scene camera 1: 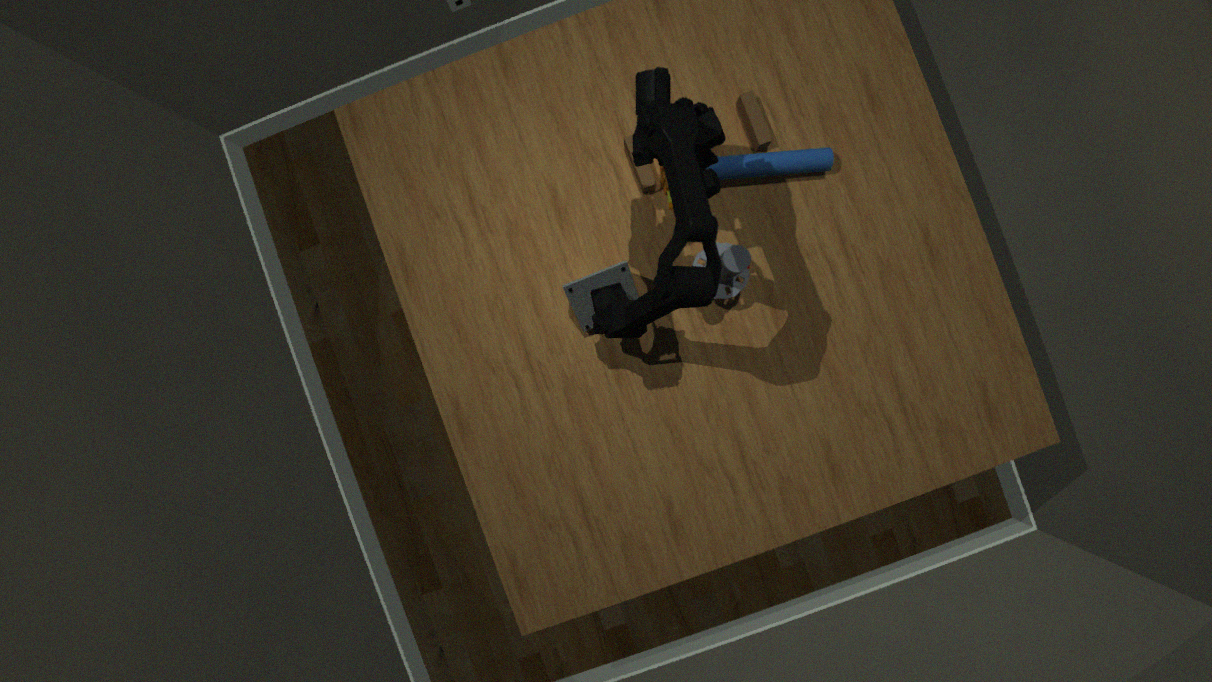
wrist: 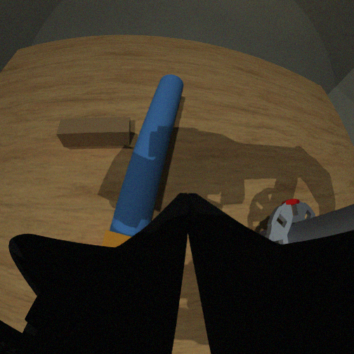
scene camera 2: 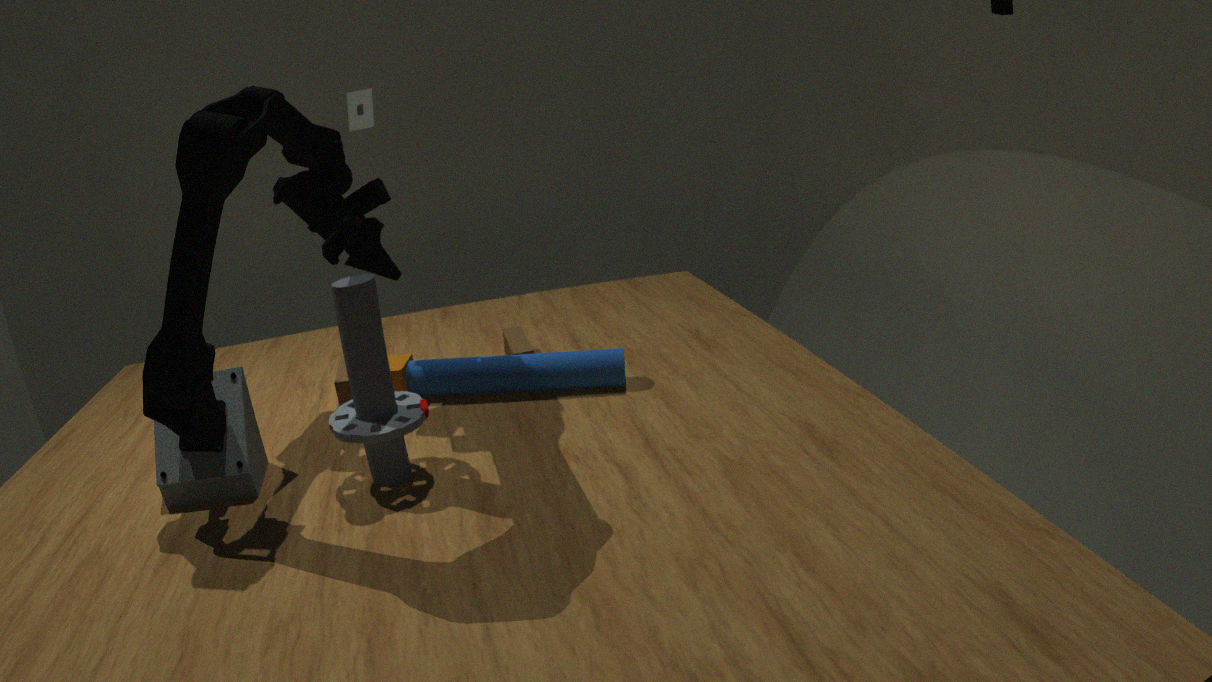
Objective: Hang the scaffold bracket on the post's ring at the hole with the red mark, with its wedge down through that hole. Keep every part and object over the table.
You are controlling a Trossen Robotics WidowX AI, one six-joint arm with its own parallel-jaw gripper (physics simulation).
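Note:
The bracket's blue tube (scene camera 1: 783, 162) (scene camera 2: 517, 373) (wrist: 150, 150) lies on the table beyond the post. Its orange head (scene camera 2: 400, 369) (wrist: 116, 238) is mostly hidden by the arm or fingers. A small green-yellow bit (scene camera 1: 670, 200) shows beside it; I cannot tell whether it is the wedge. The grey post (scene camera 1: 736, 258) (scene camera 2: 360, 339) (wrist: 327, 224) stands upright through the holed ring (scene camera 1: 701, 257) (scene camera 2: 339, 424) (wrist: 278, 231). The red mark (scene camera 2: 424, 408) (wrist: 292, 202) is on the ring's rim. My gripper (scene camera 2: 398, 275) (wrist: 186, 201) is shut and empty, above the table near the post's top height.
A brown wooden block (scene camera 1: 754, 121) (scene camera 2: 515, 340) (wrist: 95, 133) lies beside the tube. Another brown block (scene camera 1: 641, 167) (scene camera 2: 342, 391) lies by the orange head. The arm's grey base plate (scene camera 1: 583, 296) (scene camera 2: 245, 432) is on the table (scene camera 1: 720, 475) (scene camera 2: 762, 508), left of the post in scene camera 2.

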